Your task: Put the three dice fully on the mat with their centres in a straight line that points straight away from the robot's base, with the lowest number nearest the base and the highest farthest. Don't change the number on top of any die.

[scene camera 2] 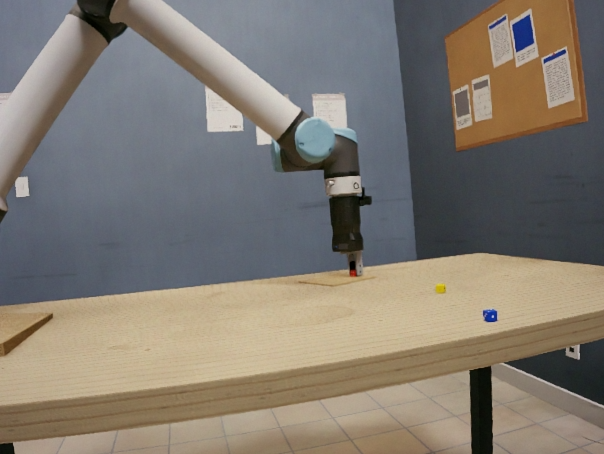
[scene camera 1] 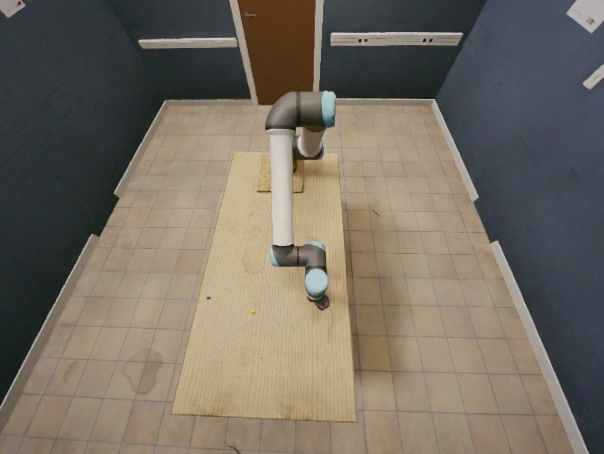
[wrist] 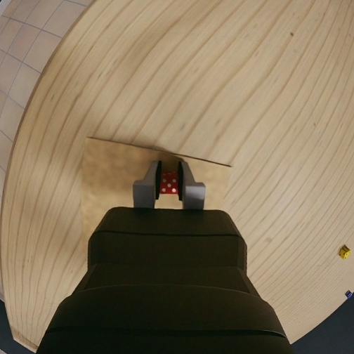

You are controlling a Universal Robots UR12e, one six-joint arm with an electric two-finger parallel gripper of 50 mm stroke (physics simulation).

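Places are measured from the arm's base along level axes (x right, y back, z down), in metres.
Where they show: gripper, fingertip midpoint: [scene camera 2: 355,274].
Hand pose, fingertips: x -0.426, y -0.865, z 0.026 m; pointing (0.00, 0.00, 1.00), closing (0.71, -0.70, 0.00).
Observation:
Each offset is from my fingertips to the centre of the thing. "spot": to the spot under its first point. Level surfaces: height alone.
My gripper [scene camera 2: 354,272] [wrist: 169,172] is shut on a red die @[dx +0.005, dy +0.005, dz -0.005 m] [scene camera 2: 353,273] [wrist: 169,183], down at the mat, near its far edge; whether the die touches the mat I cannot tell. White pips show on the red die between the fingers. The thin tan square mat @[spot: dx +0.041, dy +0.095, dz +0.003 m] [scene camera 2: 320,281] [wrist: 112,175] lies flat on the table; my gripper's body hides part of it in the wrist view. A yellow die @[dx +0.314, dy -0.126, dz -0.001 m] [scene camera 1: 253,311] [scene camera 2: 440,288] [wrist: 344,252] and a blue die @[dx +0.573, dy -0.120, dz -0.001 m] [scene camera 1: 208,298] [scene camera 2: 490,315] [wrist: 348,294] lie on the table off the mat, apart from each other.
The wooden table @[dz +0.007 m] [scene camera 1: 260,370] [scene camera 2: 200,350] [wrist: 280,100] bears the mat and dice. The blue die is near the table's long edge. A tan block-like board [scene camera 1: 265,180] [scene camera 2: 25,330] is at the robot's base. A dark wall stands behind the table.

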